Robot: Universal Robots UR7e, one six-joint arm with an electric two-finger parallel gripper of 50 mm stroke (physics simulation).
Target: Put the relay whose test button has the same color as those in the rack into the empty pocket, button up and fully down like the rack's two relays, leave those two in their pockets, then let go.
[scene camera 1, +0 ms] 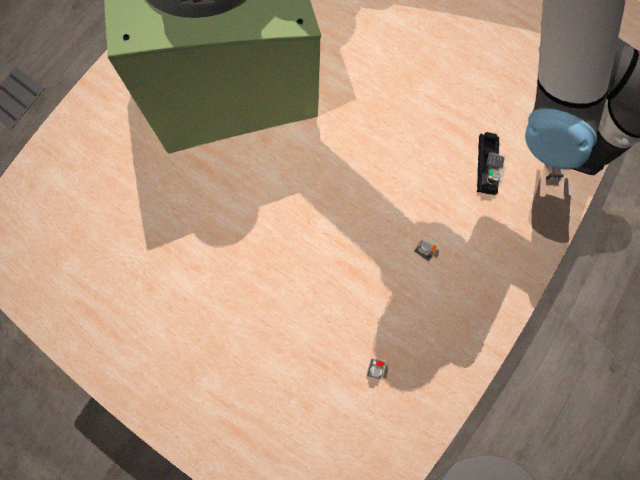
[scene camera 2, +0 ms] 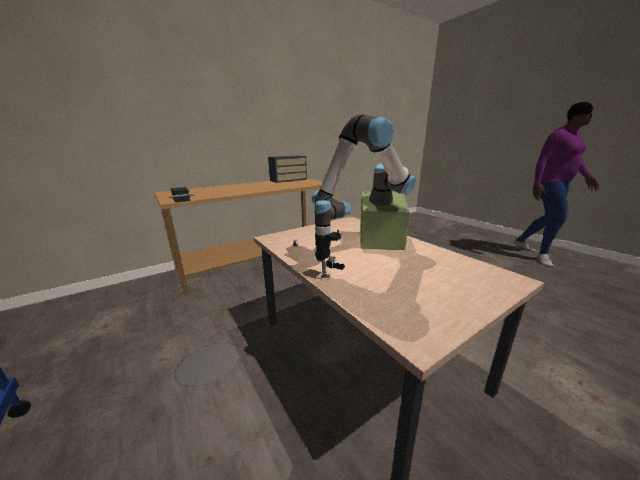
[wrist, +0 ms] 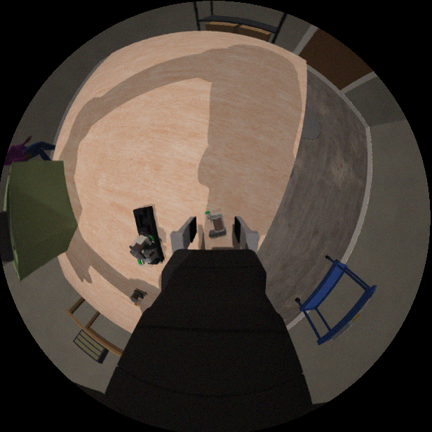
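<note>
A black rack appears in the pictures, and with it the gripper.
</note>
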